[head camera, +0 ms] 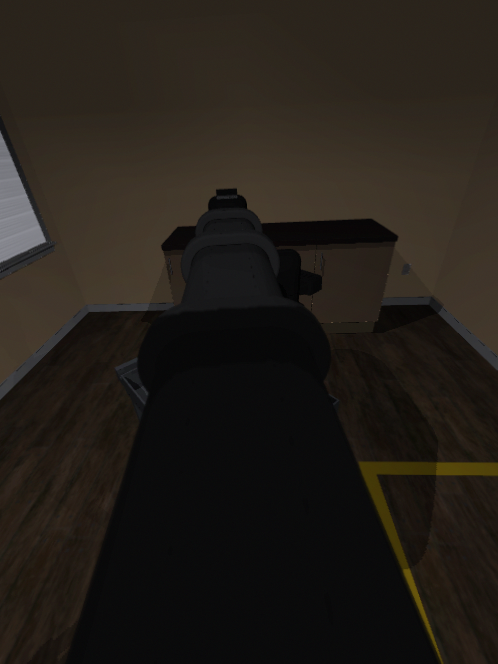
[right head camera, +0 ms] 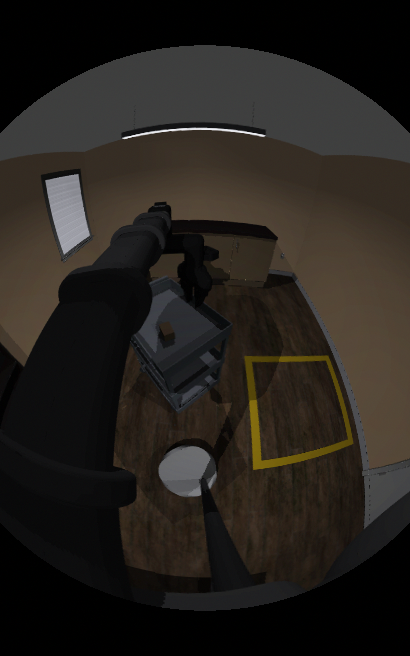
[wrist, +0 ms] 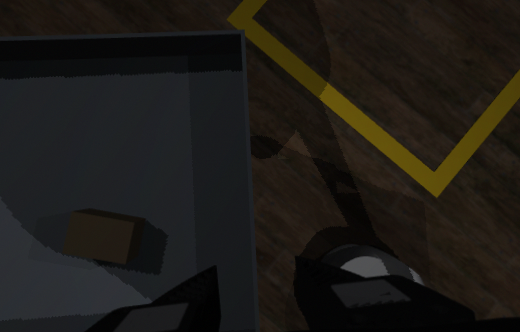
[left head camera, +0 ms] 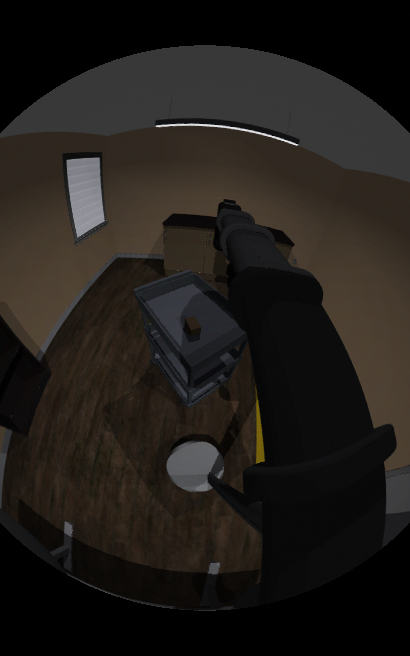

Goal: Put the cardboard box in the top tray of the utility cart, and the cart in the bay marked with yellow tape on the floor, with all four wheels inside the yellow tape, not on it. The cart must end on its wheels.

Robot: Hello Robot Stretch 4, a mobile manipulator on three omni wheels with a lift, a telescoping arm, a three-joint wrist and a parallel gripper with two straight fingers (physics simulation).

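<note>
The grey utility cart (head camera: 131, 391) (left head camera: 215, 348) (right head camera: 197, 348) (wrist: 246, 100) stands upright on the floor, turned at an angle, left of the bay and outside it. Its wheels are mostly hidden. The brown cardboard box (left head camera: 192, 326) (right head camera: 166, 331) (wrist: 100, 234) lies in its top tray. The yellow tape (head camera: 428, 468) (left head camera: 259, 435) (right head camera: 254, 420) (wrist: 375, 133) marks a four-sided bay. My gripper (right head camera: 195, 301) (wrist: 258, 285) is partly open, pointing down at the tray's far right edge. The tray's rim shows between its fingertips in the wrist view; the height gap is unclear.
A low cabinet (head camera: 353, 284) (left head camera: 187, 247) (right head camera: 255, 260) with a dark top stands at the far wall. A dark shelf unit (left head camera: 25, 390) stands at the left wall. A white disc (left head camera: 195, 465) (right head camera: 185, 470) shows near my mast. A wall runs close along the bay's right side.
</note>
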